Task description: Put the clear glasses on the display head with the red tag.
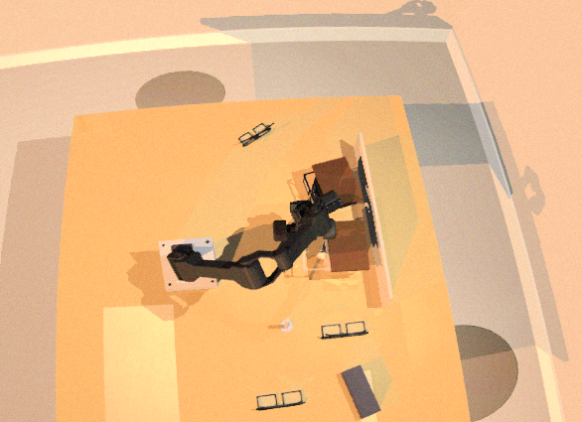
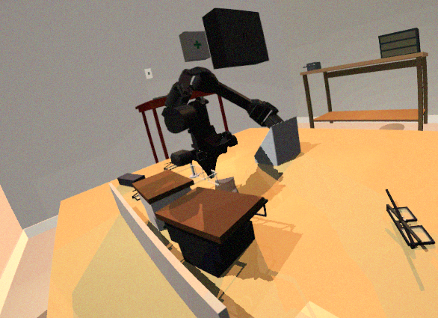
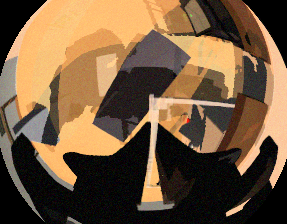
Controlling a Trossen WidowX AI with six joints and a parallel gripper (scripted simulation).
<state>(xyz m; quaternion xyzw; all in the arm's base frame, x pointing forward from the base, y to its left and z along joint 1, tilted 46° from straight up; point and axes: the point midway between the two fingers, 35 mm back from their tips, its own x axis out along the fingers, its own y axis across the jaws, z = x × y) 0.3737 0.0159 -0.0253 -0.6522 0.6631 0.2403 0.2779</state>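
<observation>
The pale head lies 11 cm ahead of my gripper tip, 4 cm to the right of it and 2 cm below it. From my gripper tip the other things lie so: dark head: 11 cm ahead, 18 cm to the left, 2 cm below; white back panel: 25 cm ahead, 7 cm to the left, 2 cm below.
</observation>
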